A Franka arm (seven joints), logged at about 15 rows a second.
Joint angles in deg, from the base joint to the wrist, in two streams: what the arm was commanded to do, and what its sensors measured. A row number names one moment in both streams.
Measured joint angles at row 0:
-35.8 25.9 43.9 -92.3 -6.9 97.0 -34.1
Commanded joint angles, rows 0 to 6:
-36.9 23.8 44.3 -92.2 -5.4 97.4 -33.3
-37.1 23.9 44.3 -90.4 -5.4 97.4 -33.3
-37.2 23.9 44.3 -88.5 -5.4 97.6 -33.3
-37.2 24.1 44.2 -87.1 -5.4 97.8 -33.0
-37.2 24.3 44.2 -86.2 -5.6 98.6 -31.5
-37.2 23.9 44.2 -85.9 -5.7 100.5 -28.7
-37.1 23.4 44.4 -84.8 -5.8 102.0 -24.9
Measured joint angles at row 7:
-36.6 24.7 43.8 -85.7 -6.8 99.4 -30.2
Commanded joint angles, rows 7 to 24:
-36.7 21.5 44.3 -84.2 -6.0 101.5 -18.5
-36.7 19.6 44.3 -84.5 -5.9 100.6 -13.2
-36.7 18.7 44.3 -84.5 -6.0 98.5 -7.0
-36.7 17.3 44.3 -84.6 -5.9 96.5 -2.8
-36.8 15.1 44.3 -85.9 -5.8 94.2 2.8
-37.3 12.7 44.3 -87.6 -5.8 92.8 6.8
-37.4 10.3 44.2 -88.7 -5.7 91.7 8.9
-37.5 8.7 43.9 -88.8 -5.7 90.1 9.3
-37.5 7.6 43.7 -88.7 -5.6 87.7 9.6
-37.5 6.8 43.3 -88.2 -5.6 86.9 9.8
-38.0 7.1 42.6 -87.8 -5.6 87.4 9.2
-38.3 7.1 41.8 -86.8 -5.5 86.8 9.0
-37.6 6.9 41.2 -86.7 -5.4 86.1 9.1
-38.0 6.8 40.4 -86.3 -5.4 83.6 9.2
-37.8 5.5 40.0 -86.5 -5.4 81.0 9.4
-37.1 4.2 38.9 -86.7 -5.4 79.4 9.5
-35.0 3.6 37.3 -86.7 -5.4 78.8 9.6
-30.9 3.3 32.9 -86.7 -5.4 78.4 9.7
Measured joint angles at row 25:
-36.1 6.2 38.3 -86.0 -6.7 80.6 9.0
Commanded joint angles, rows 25 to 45:
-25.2 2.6 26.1 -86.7 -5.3 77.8 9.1
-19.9 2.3 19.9 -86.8 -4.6 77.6 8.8
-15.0 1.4 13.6 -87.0 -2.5 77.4 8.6
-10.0 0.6 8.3 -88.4 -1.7 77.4 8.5
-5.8 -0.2 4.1 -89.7 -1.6 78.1 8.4
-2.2 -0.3 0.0 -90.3 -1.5 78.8 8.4
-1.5 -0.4 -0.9 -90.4 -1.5 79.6 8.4
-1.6 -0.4 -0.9 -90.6 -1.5 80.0 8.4
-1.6 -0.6 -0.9 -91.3 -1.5 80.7 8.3
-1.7 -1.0 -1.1 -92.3 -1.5 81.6 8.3
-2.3 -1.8 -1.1 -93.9 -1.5 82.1 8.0
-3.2 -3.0 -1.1 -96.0 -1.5 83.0 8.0
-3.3 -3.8 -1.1 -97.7 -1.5 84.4 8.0
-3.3 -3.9 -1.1 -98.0 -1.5 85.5 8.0
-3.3 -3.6 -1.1 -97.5 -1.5 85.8 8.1
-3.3 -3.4 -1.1 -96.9 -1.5 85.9 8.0
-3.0 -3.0 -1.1 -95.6 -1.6 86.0 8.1
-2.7 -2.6 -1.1 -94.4 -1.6 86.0 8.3
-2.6 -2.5 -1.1 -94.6 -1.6 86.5 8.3
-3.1 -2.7 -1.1 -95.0 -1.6 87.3 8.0
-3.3 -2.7 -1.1 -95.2 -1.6 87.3 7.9
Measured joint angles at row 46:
-2.7 -1.8 -1.2 -94.2 -2.6 86.0 8.6
